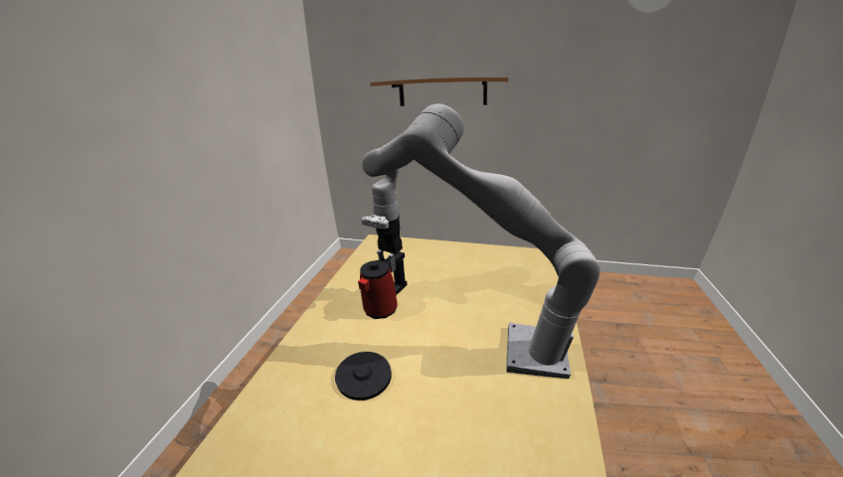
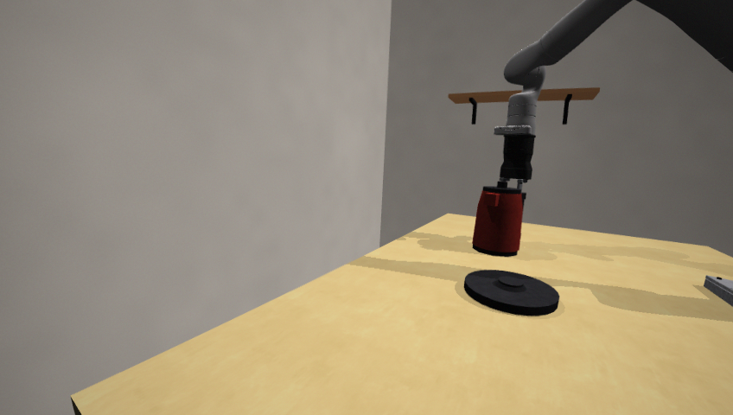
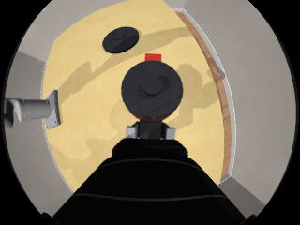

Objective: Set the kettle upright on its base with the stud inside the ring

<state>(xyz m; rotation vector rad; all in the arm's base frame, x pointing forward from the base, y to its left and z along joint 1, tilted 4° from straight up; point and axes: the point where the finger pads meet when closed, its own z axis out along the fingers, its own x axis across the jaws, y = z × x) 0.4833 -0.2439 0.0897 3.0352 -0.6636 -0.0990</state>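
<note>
Right now the red kettle is 1 cm ahead of my hand, 3 cm to the left of it and 5 cm below it. Round my hand: round black base: 1 cm ahead, 34 cm to the left, 13 cm below.
</note>
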